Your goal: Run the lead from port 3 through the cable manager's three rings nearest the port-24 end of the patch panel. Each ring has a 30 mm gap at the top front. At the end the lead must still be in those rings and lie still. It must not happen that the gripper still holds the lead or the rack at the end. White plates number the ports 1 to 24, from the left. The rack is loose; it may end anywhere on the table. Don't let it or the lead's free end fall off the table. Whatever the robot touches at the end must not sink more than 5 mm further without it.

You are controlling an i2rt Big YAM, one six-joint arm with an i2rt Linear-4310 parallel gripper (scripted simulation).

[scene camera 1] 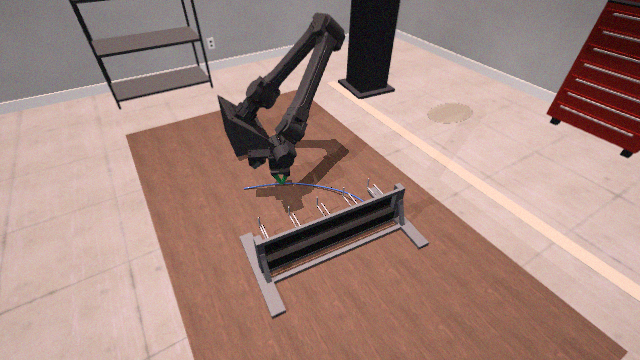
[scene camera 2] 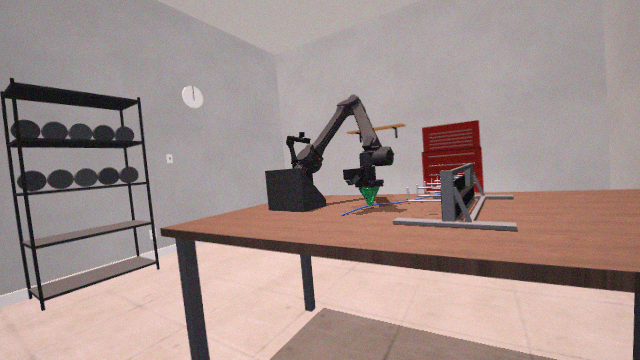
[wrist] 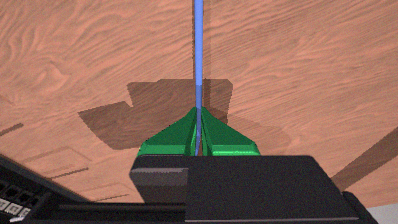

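My gripper (wrist: 198, 112) is visible to me. So is a grey rack (scene camera 1: 282, 249) (scene camera 2: 463, 192), which I find from both of those scene views.
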